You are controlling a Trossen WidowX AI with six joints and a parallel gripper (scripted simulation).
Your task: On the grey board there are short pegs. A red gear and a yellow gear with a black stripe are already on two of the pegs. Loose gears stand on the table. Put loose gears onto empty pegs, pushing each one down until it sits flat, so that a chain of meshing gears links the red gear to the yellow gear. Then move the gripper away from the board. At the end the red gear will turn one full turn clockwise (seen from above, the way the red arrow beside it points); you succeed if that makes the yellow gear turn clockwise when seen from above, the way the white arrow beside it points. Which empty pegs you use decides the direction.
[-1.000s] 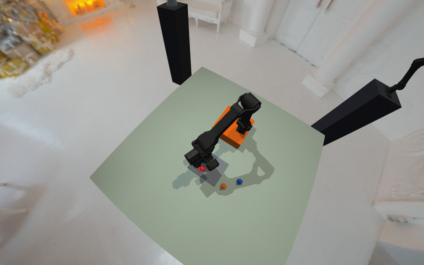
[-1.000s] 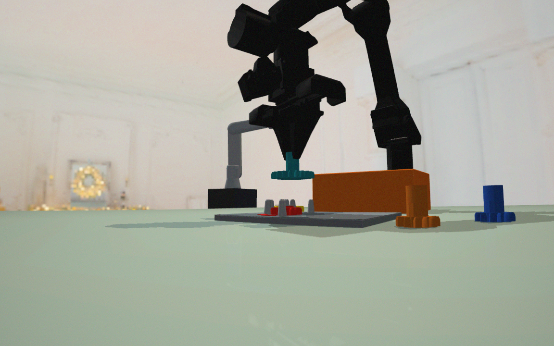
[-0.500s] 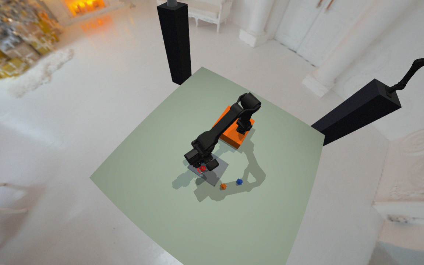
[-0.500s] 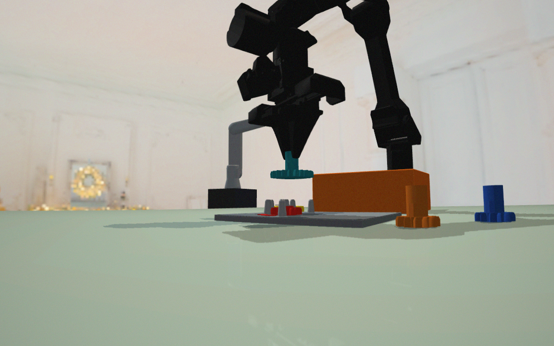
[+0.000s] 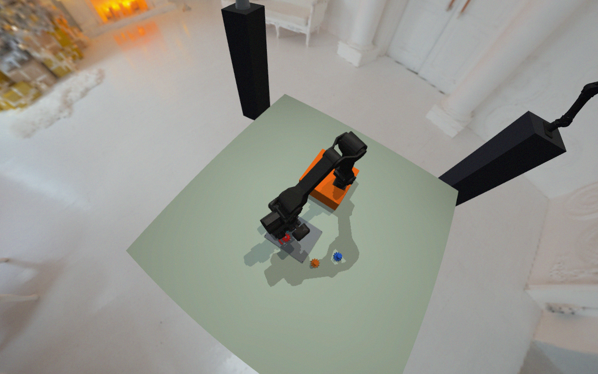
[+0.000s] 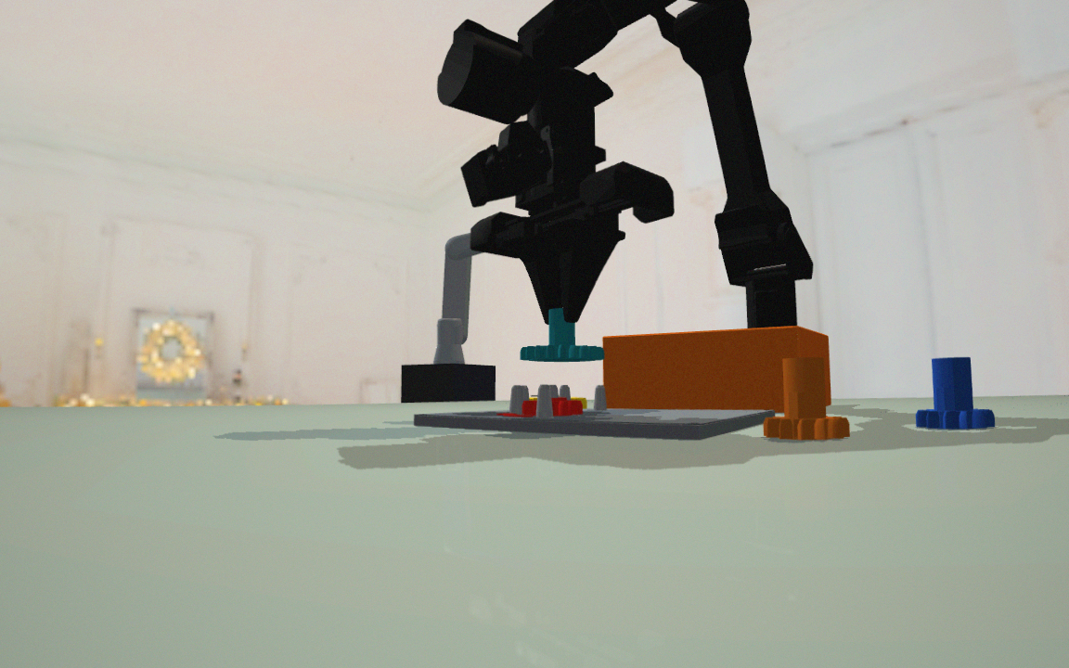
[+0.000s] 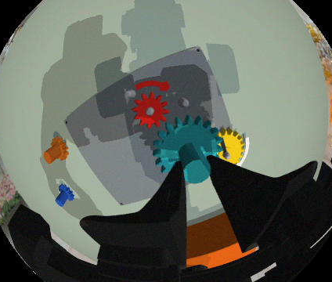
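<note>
Now: the grey board 7 cm below my gripper tip, 4 cm to the left of it and 1 cm ahead of it. Also, from my gripper tip: teal gear (1 cm below); red gear (6 cm below, 5 cm ahead, 2 cm to the left); yellow gear (6 cm below, 5 cm behind, 4 cm to the right).
</note>
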